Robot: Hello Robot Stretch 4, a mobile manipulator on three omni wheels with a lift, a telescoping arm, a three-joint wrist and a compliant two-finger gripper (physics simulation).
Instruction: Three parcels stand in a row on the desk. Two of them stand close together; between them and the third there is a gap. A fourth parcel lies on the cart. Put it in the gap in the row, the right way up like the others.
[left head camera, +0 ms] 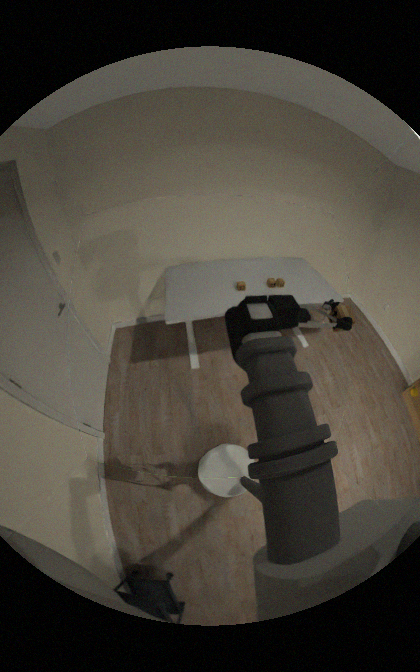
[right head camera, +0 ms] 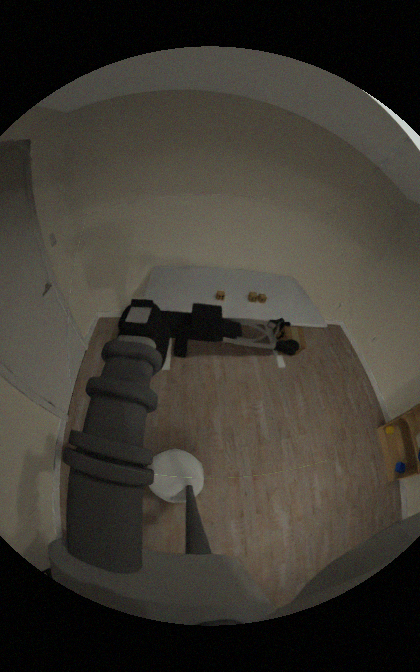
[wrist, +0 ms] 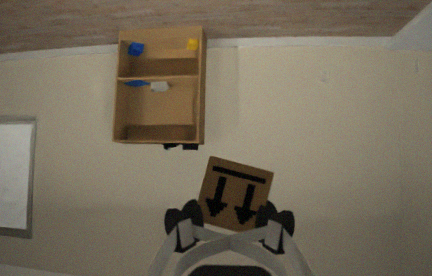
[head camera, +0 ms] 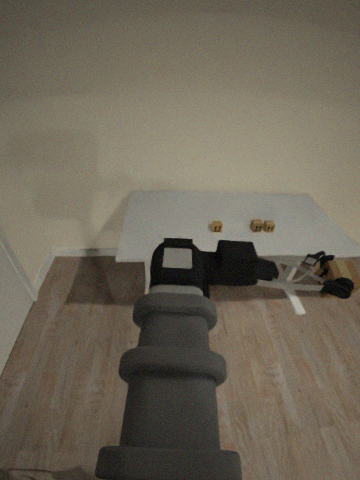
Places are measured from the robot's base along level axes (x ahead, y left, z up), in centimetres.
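Where they show: gripper, fingertip midpoint: [wrist: 229, 217] [head camera: 342, 273].
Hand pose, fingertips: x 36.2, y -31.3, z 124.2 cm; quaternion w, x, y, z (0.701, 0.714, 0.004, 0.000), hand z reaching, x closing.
Things, the pixels of their top centre, and the offset from my fingertips. Level surfaces: height alone.
- brown parcel at its top centre: [wrist: 232, 229] [head camera: 345, 268] dx +0.3, dy -0.2, dz +1.1 cm
- white desk at its surface level: dz -55.0 cm
- left parcel at its top centre: [head camera: 217, 223] dx +85.6, dy +6.9, dz -50.0 cm
- middle parcel at its top centre: [head camera: 257, 222] dx +88.2, dy -19.3, dz -49.2 cm
- right parcel at its top centre: [head camera: 269, 223] dx +88.6, dy -27.4, dz -49.6 cm
My gripper [head camera: 331, 274] [left head camera: 337, 314] [right head camera: 284, 335] [wrist: 229, 217] is shut on a brown parcel [head camera: 346, 271] [left head camera: 346, 314] [right head camera: 298, 338] [wrist: 235, 187], held in front of the desk's right part in the head view. The wrist view is upside down, with the floor at its top; there the parcel's arrows point down the picture, away from the floor, and it is slightly tilted. On the white desk [head camera: 170, 215] [left head camera: 200, 290] [right head camera: 175, 287] stand a left parcel [head camera: 216, 226] [left head camera: 241, 286] [right head camera: 220, 295], then a gap, then a middle parcel [head camera: 256, 225] [right head camera: 253, 297] close to a right parcel [head camera: 269, 226] [right head camera: 262, 298]. The cart does not show.
The arm crosses the desk's front edge in the head view. A wooden shelf [wrist: 201, 100] stands by the wall to the right. A dark step stool [left head camera: 152, 595] is at the lower left. A white round disc [left head camera: 220, 470] [right head camera: 175, 465] shows beside the arm. A wall is behind the desk.
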